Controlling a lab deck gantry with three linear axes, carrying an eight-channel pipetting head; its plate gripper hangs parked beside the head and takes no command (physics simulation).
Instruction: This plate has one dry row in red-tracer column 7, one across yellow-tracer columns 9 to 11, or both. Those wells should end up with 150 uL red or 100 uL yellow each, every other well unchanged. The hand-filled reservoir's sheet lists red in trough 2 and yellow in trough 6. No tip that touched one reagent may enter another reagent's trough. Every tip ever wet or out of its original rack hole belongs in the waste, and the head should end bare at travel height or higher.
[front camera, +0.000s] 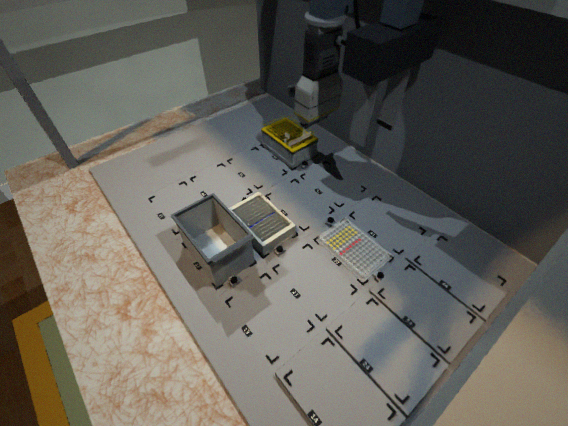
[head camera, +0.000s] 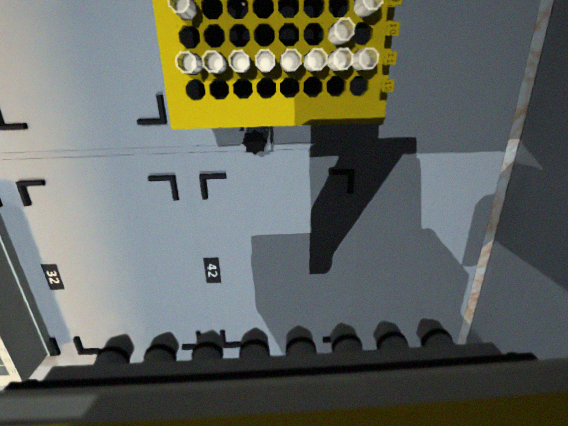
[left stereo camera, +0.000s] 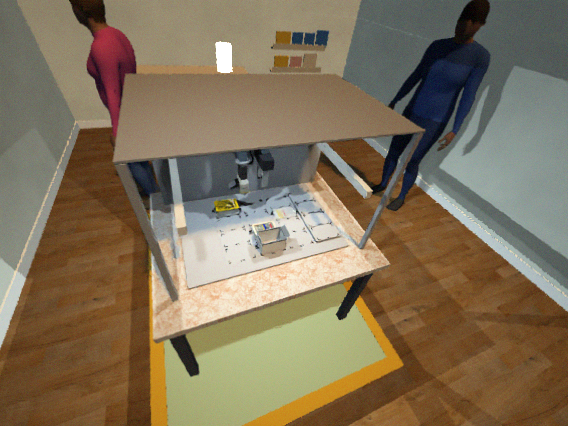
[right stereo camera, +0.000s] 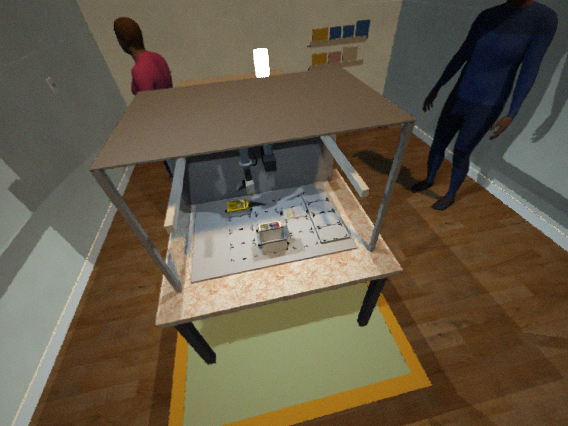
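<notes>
The pipetting head hangs above the deck near the yellow tip rack. Its channels are bare in the head view. Rack column 11 holds a full row of pale tips; a single tip stands in column 10, and two more near the top edge. The plate has yellow wells and a red column; dry wells are too small to tell. The cream-rimmed reservoir shows grey troughs and a blue one. The parked plate gripper cannot be made out clearly.
The grey waste bin stands in front of the reservoir, close beside it. A dark box hangs right of the head at the back. Raised corner brackets and small black knobs mark the deck. Two people stand outside the enclosure.
</notes>
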